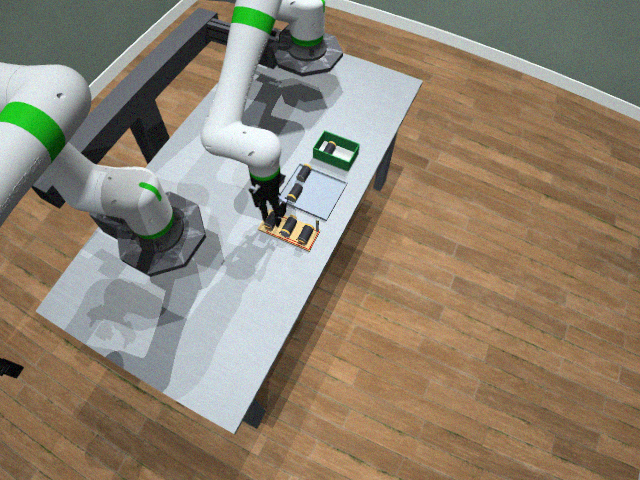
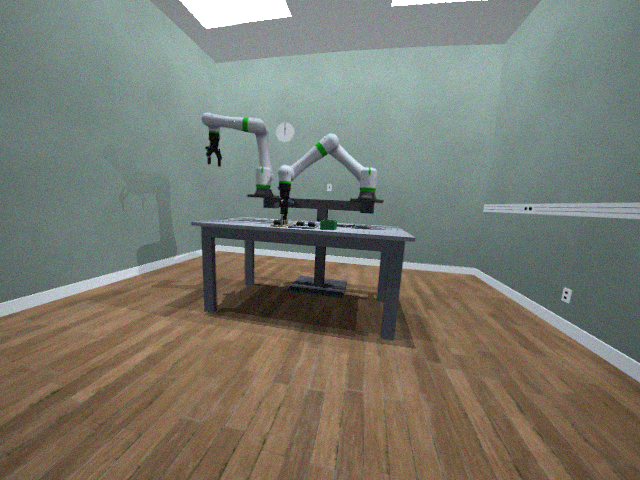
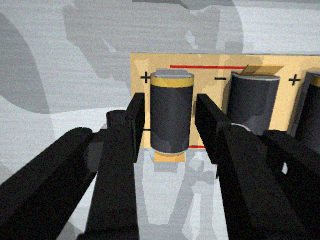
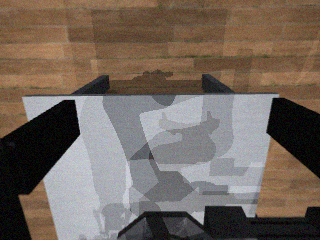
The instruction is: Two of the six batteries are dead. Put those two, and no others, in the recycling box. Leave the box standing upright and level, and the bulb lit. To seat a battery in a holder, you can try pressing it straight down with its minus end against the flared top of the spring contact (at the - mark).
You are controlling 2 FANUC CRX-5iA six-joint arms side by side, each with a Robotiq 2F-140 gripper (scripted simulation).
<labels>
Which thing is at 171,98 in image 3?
A battery.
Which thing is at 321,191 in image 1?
A tray.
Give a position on a battery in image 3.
At 251,102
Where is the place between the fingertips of the left gripper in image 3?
170,108
</labels>
